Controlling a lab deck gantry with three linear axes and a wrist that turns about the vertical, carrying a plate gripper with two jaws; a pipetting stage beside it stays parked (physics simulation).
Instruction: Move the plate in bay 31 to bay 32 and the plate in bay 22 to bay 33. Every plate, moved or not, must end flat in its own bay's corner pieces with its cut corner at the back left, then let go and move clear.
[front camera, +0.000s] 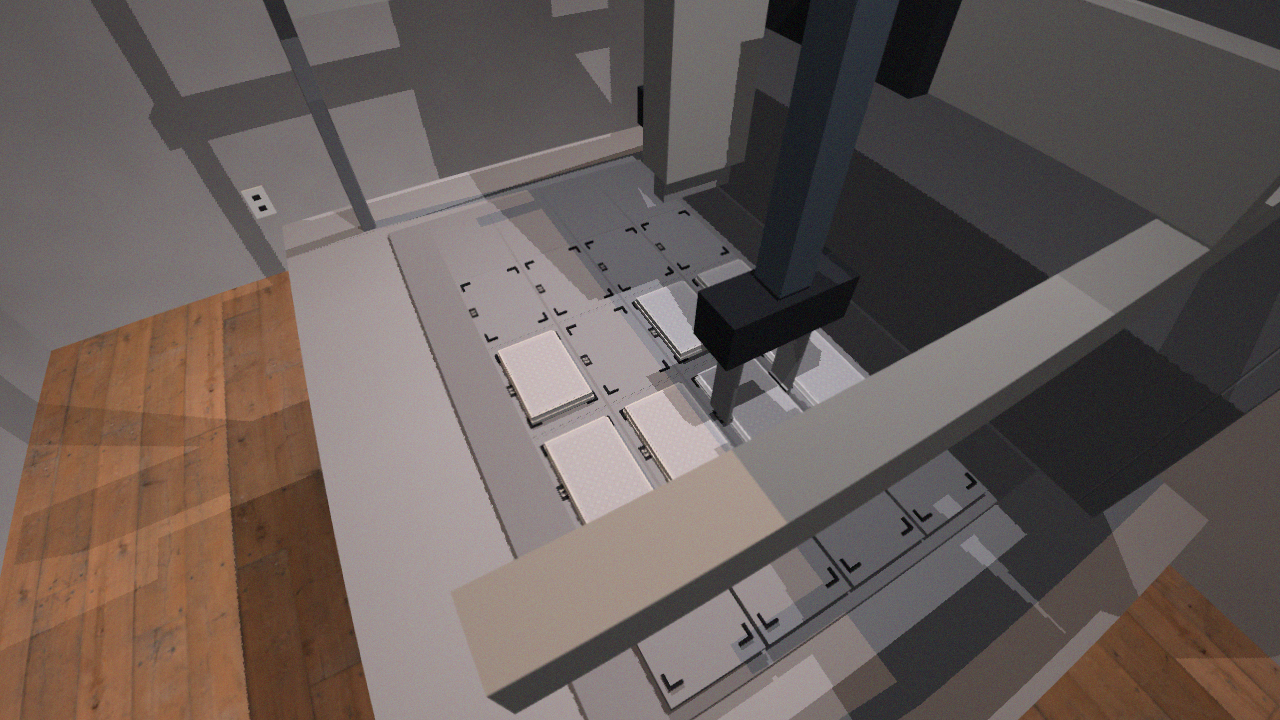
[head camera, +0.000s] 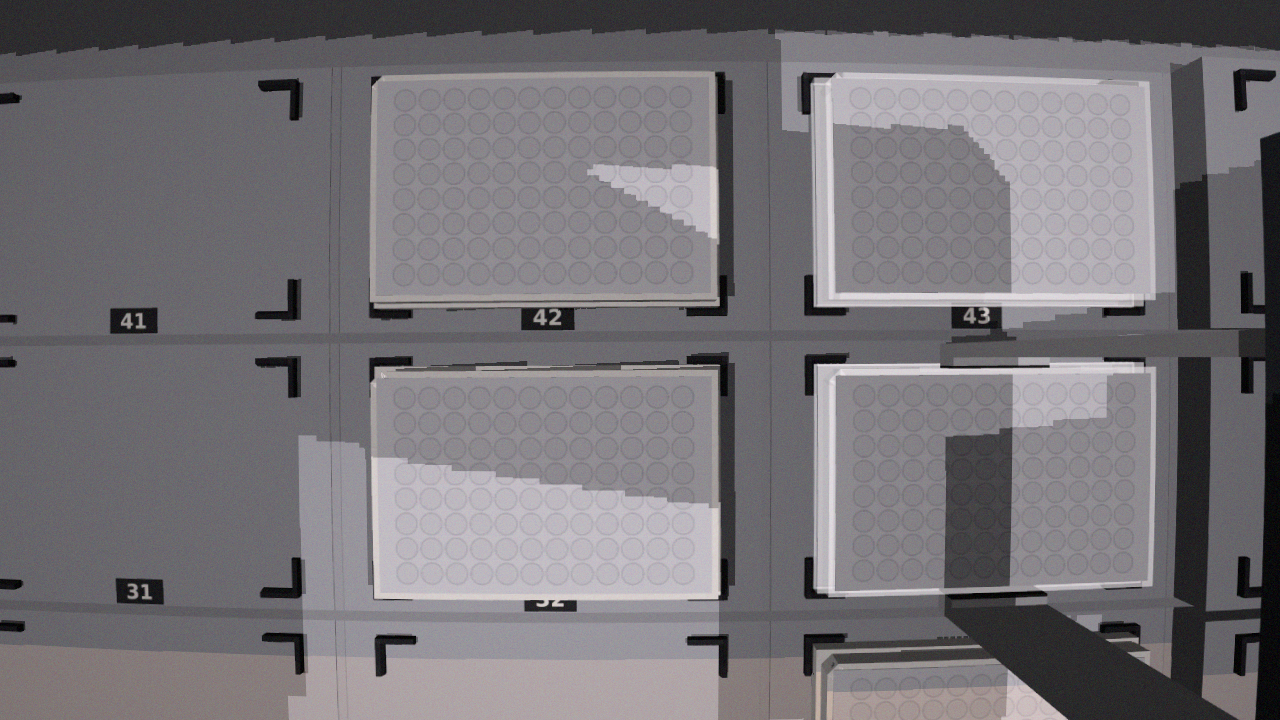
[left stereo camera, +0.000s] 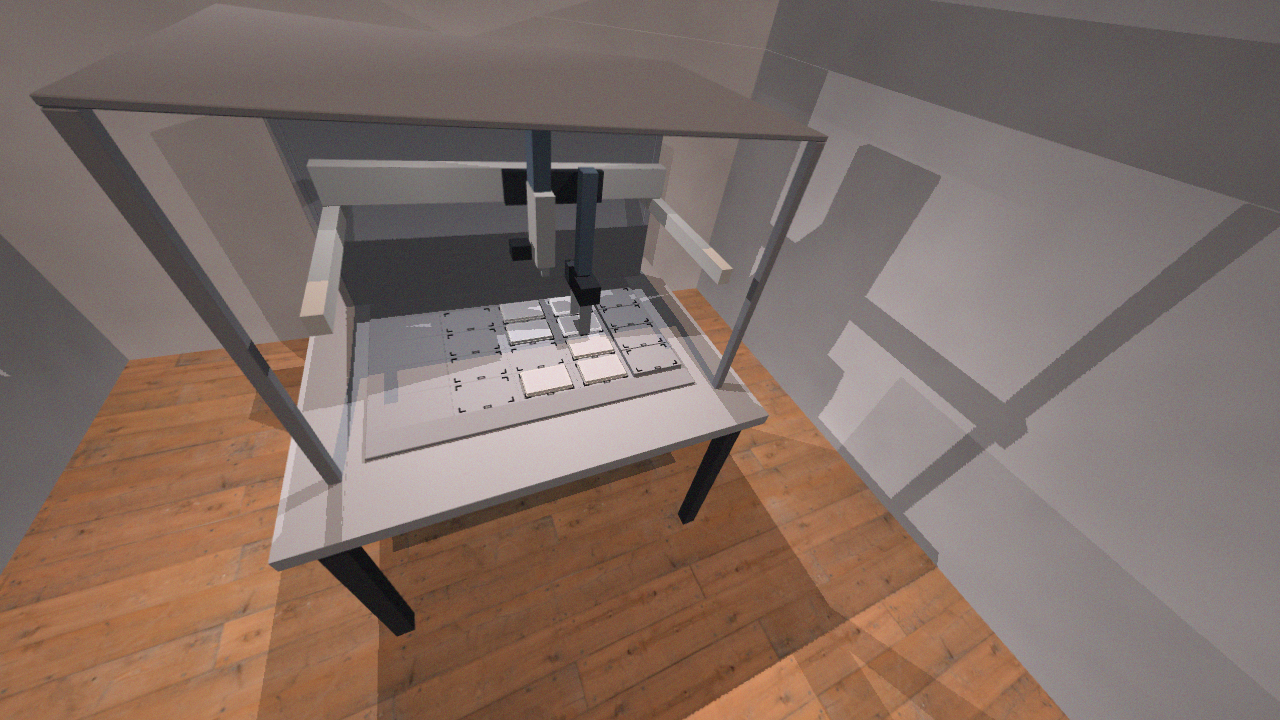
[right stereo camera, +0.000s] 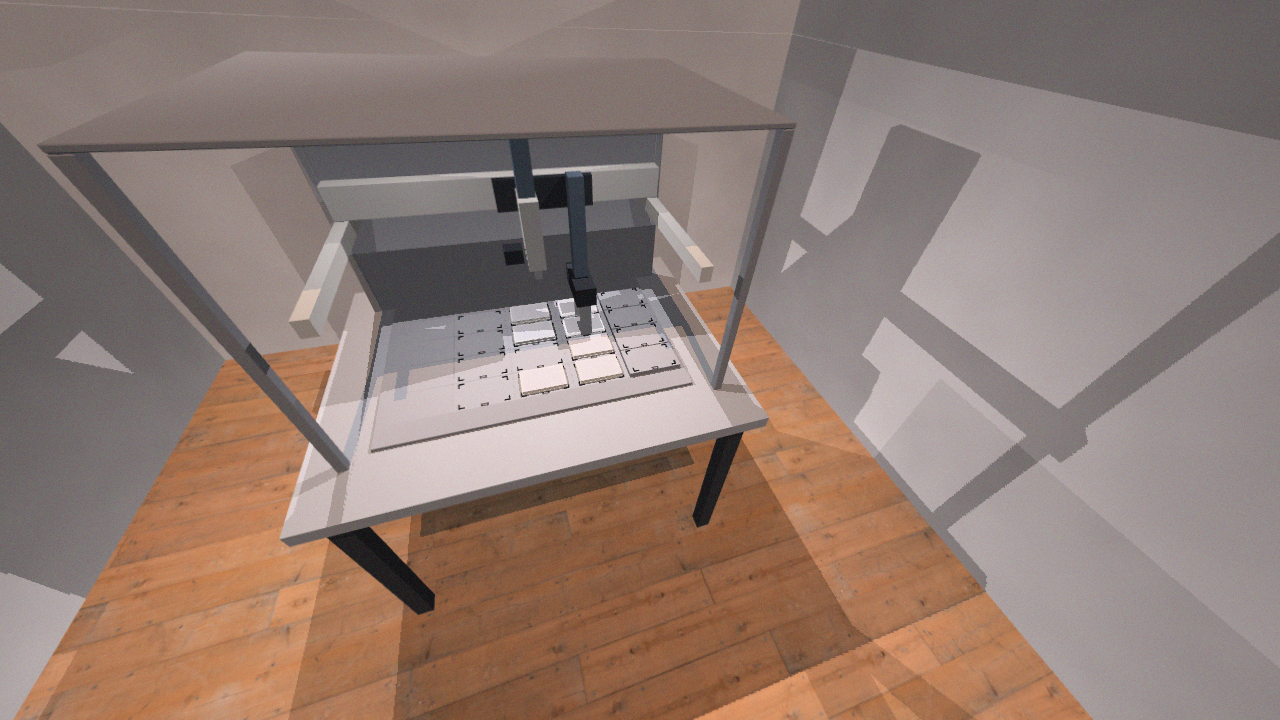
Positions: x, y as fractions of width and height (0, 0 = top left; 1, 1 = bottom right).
Labels:
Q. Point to my gripper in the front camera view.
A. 0.59, 0.55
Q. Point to a bay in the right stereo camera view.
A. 0.50, 0.47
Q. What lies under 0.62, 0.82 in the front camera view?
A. A bay.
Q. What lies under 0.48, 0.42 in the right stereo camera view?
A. A bay.

